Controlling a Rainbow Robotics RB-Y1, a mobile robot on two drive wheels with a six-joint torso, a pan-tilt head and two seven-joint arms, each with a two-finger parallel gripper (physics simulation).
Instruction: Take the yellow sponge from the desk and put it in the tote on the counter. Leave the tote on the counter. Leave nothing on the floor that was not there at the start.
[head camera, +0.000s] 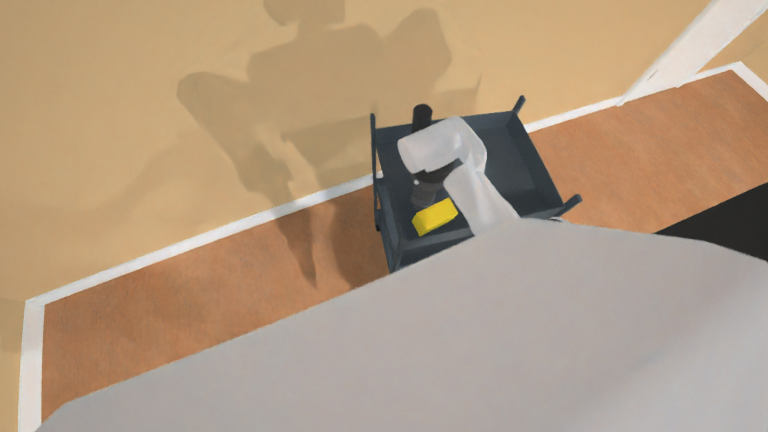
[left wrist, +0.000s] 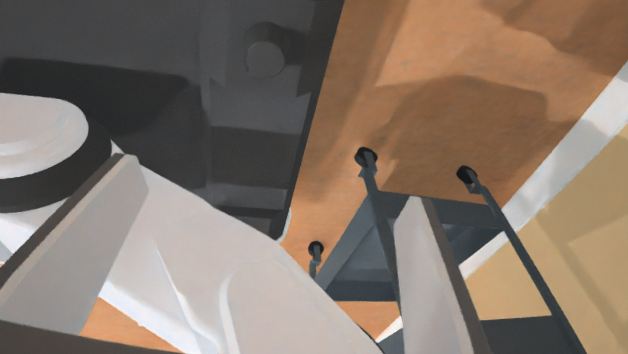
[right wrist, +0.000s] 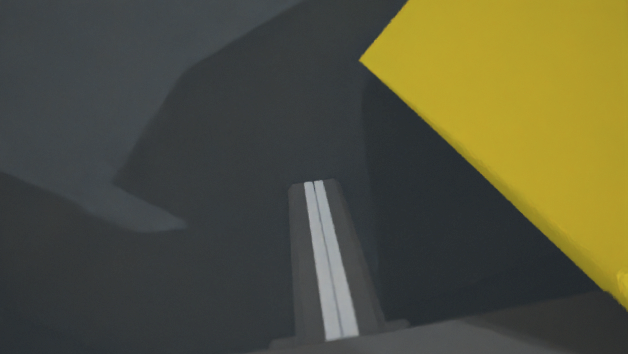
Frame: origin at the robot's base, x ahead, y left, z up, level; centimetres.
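Seen in the pictures: left gripper, fingertip midpoint: (left wrist: 273, 192); right gripper, fingertip midpoint: (head camera: 423, 197) (right wrist: 315, 200).
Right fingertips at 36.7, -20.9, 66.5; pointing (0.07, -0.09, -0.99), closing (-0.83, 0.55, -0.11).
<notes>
A point is followed by its place in that frame, as x, y, z.
The yellow sponge (head camera: 436, 216) @[27.9, -19.9, 73.6] (right wrist: 525, 110) lies in the top tray of a dark blue-grey cart (head camera: 539, 161) @[36.4, -54.4, 72.3] (left wrist: 440, 212) @[39.9, -11.7, 17.4], near the tray's lower left corner in the head view. My right gripper (head camera: 421, 205) @[36.7, -20.9, 66.5] (right wrist: 315, 200) @[36.7, -20.9, 66.5] is shut and empty, pointing down into the tray. In the right wrist view the sponge is to the right of the fingers, apart from them. My left gripper (left wrist: 273, 192) @[0.7, 21.1, 43.8] is open, with nothing between its fingers. The tote, the counter and the desk do not show in these views.
A tan wall (head camera: 134, 134) @[74.3, 55.8, 75.9] with a white baseboard (head camera: 214, 236) @[71.3, 70.1, 4.5] stands behind the cart, close to it. A large pale grey surface (head camera: 402, 343) @[6.9, -1.0, 125.1] hides the lower part of the head view. A black area (head camera: 725, 220) lies at the right. The cart's wheels (left wrist: 366, 157) @[24.9, -10.0, 4.3] rest on the brown floor (head camera: 187, 284) @[51.0, 88.3, 0.2].
</notes>
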